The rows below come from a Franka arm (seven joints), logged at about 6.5 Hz.
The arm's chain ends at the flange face. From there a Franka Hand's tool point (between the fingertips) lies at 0.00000 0.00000 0.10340 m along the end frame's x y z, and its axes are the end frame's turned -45 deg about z.
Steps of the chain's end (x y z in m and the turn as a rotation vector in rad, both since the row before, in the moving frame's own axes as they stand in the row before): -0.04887, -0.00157, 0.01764, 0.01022, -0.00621, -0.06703; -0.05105, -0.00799, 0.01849, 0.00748, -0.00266, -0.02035; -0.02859, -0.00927, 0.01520, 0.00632, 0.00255, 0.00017; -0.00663, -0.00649, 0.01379, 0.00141, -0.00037, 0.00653; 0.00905, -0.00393, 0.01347, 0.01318, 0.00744, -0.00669
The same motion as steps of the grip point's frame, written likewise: -0.03319, -0.03688, 0.01763, 0.01162, 0.00284, -0.06703; -0.03010, -0.04249, 0.01849, 0.00717, 0.00341, -0.02035; -0.01301, -0.02705, 0.01520, 0.00267, 0.00627, 0.00017; -0.00002, -0.00941, 0.01379, 0.00126, 0.00074, 0.00653; 0.01068, 0.00320, 0.01346, 0.00406, 0.01458, -0.00669
